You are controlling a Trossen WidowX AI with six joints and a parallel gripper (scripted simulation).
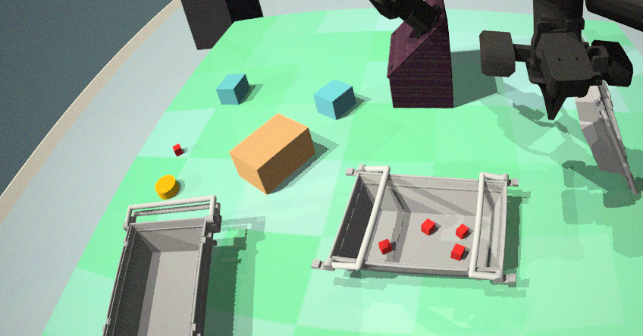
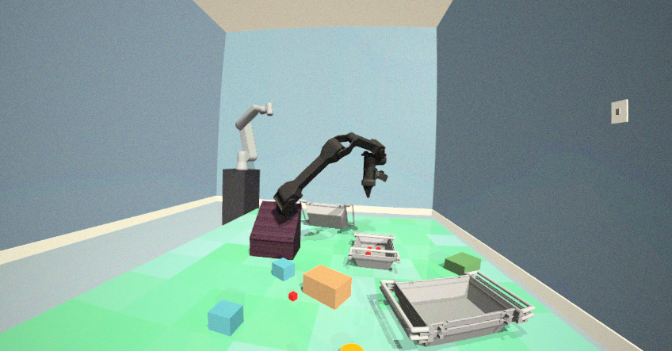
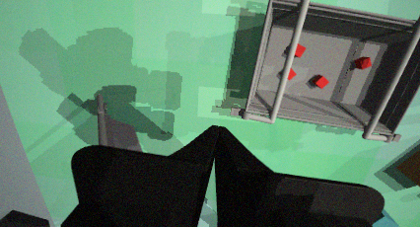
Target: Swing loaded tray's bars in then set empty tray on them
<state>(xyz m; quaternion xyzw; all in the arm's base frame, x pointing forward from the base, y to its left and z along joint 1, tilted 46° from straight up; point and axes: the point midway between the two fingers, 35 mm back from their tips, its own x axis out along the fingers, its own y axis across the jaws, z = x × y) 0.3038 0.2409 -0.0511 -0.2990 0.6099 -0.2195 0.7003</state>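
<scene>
My gripper tip is now 250 mm past the grey tray, 170 mm to the right of it and 150 mm above it. Also, from my gripper tip: green block (390 mm ahead, 180 mm to the right, 200 mm below); then yellow disc (30 mm ahead, 660 mm to the right, 210 mm below); then orange box (70 mm behind, 460 mm to the right, 190 mm below).
</scene>
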